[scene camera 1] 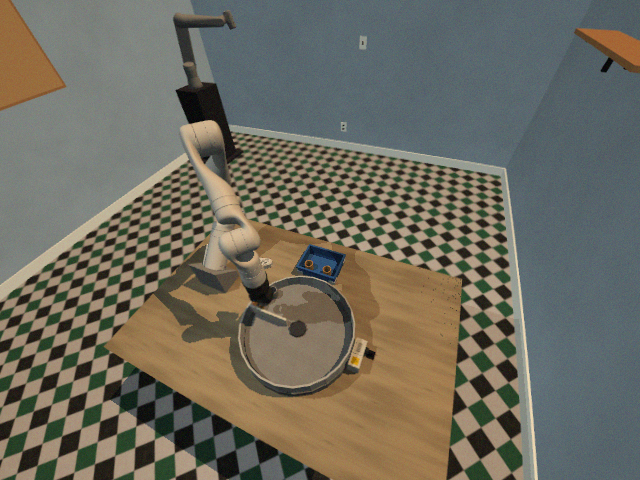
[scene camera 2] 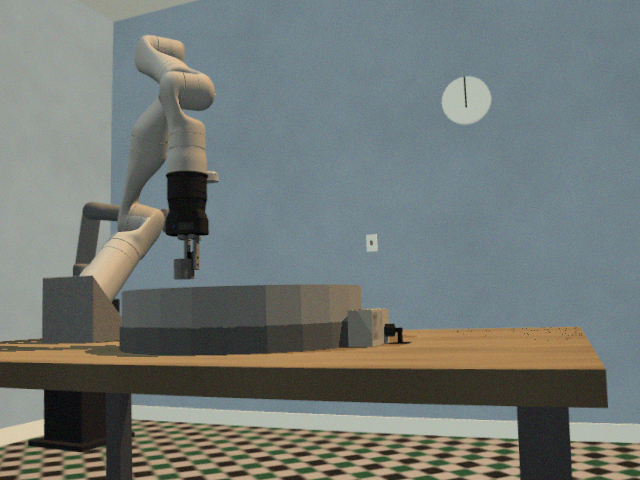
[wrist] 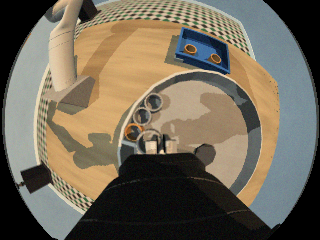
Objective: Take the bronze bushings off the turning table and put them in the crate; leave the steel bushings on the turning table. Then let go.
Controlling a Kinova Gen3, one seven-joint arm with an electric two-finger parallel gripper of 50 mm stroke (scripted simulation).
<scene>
One and the same spot on a blue crate: point(wrist: 206, 45) is point(scene camera 1: 329, 259).
</scene>
